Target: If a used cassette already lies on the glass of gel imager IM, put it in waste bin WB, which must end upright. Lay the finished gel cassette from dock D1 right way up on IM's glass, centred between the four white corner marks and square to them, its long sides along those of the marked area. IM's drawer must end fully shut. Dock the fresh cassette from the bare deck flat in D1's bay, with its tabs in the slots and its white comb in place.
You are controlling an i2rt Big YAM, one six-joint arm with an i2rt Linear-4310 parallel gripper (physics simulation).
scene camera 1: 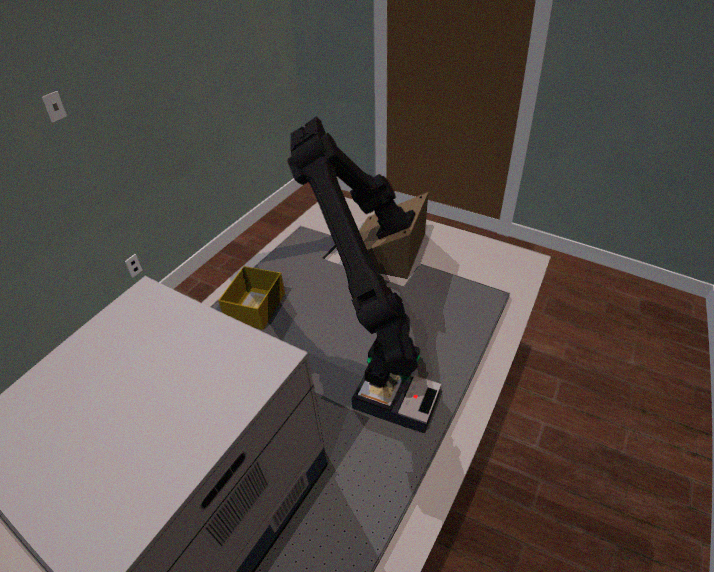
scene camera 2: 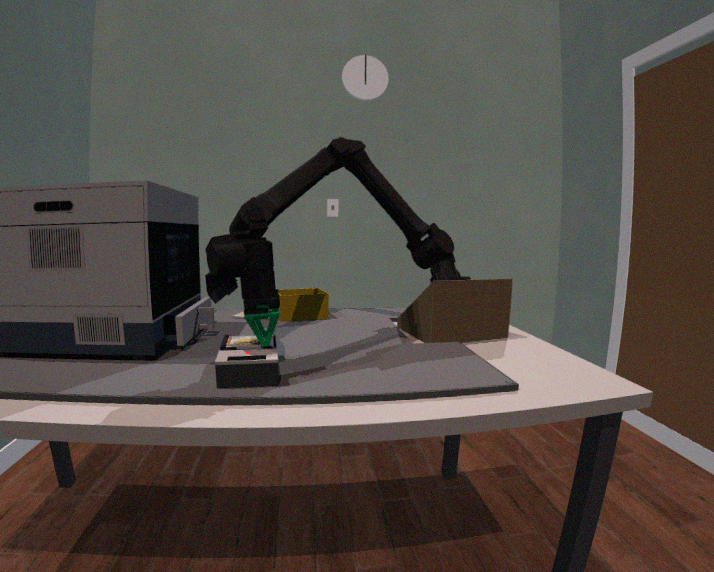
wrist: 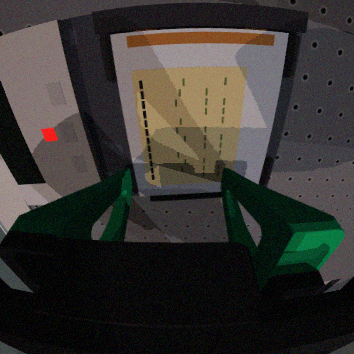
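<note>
The finished gel cassette lies in the bay of dock D1, its yellow gel with dark bands and an orange strip facing up. My gripper is partly open and empty. Its green fingertips hang over the cassette's near end, inside its width; in scene camera 1 the arm mostly hides them. Imager IM has a pale drawer front with a handle at its right side; its glass is hidden. Waste bin WB stands upright with a pale flat piece inside. The fresh cassette does not show.
The dock's pale control panel with a red light adjoins the bay. The arm's wooden base stands at the far end of the grey perforated deck. The tall imager stands close beside the dock.
</note>
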